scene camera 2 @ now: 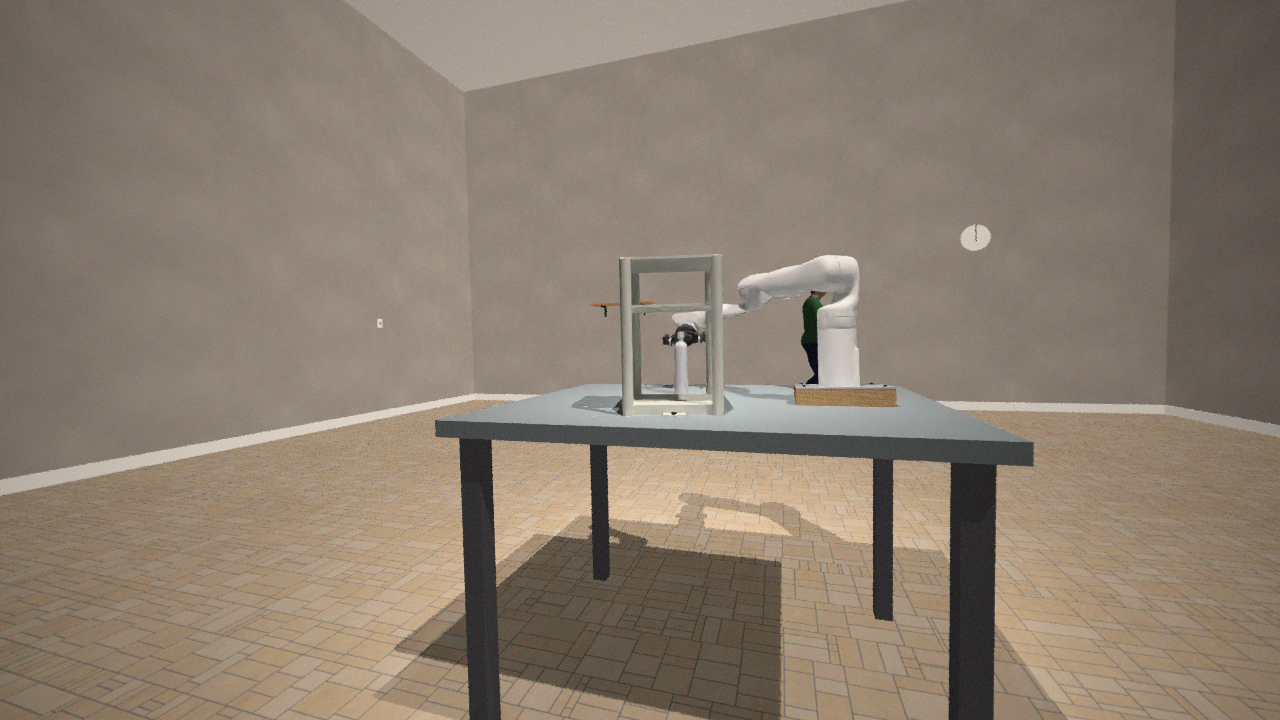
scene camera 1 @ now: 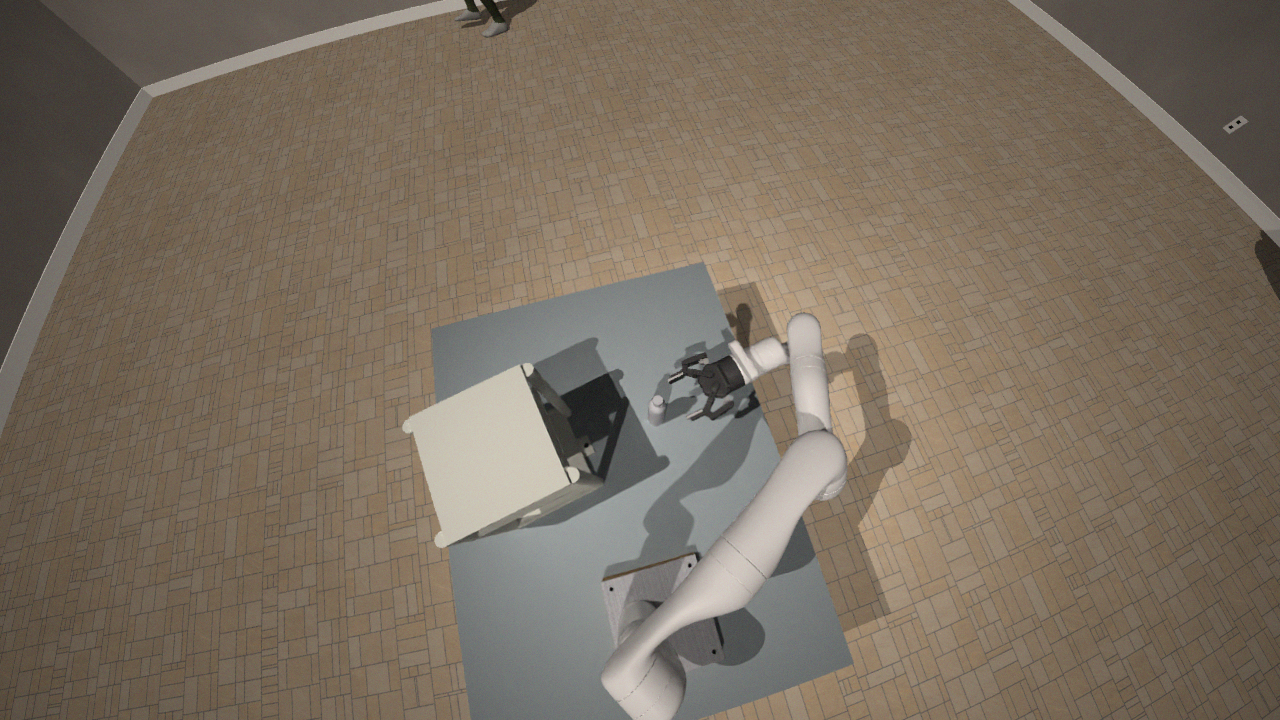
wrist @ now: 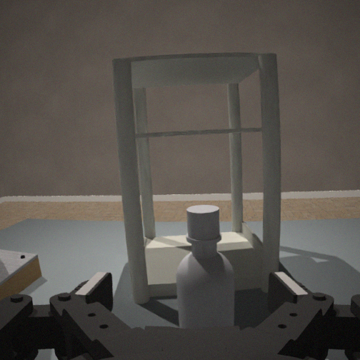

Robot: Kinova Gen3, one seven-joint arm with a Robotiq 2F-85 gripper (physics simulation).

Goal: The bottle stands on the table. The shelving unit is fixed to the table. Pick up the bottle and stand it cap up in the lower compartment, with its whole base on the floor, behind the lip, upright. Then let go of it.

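Places are measured from the arm's base along level axes (x ahead, y left, z up), in millimetres.
Pixels of known places: gripper, between the fingertips: [scene camera 2: 684, 342] [scene camera 1: 677, 399]; arm's base, origin of its link: [scene camera 2: 837, 385] [scene camera 1: 639, 623].
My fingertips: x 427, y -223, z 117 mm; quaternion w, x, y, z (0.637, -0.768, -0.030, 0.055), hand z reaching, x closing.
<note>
For each thing: its top centre in the pictures, then the offset to it from my fingertips.
- pale grey bottle, centre of its top: [scene camera 1: 657, 400] [scene camera 2: 680, 331] 46 mm left, 5 mm ahead, 34 mm up
- shelving unit, centre of its top: [scene camera 1: 484, 449] [scene camera 2: 670, 263] 360 mm left, 29 mm back, 195 mm up
The pale grey bottle [scene camera 1: 657, 411] [scene camera 2: 681, 368] [wrist: 206, 290] stands upright, cap up, on the table [scene camera 1: 537, 608] [scene camera 2: 733, 436], between my gripper and the shelving unit [scene camera 1: 490, 454] [scene camera 2: 627, 340] [wrist: 272, 170]. My gripper [scene camera 1: 682, 396] [wrist: 190, 291] is open and points toward the bottle from the side away from the unit. In the wrist view the bottle shows midway between the fingers, beyond the gripper's body, with its lower part hidden. In scene camera 1 the fingertips are a little short of it. The unit's lower compartment, with a raised front lip [wrist: 162, 270], faces my gripper.
The arm's base plate [scene camera 1: 626, 582] [scene camera 2: 844, 395] [wrist: 20, 270] is on the table, to the left of the bottle in the wrist view. The unit's posts frame the opening on both sides, and a thin bar [wrist: 200, 132] crosses at the back. The table's edge passes under the wrist.
</note>
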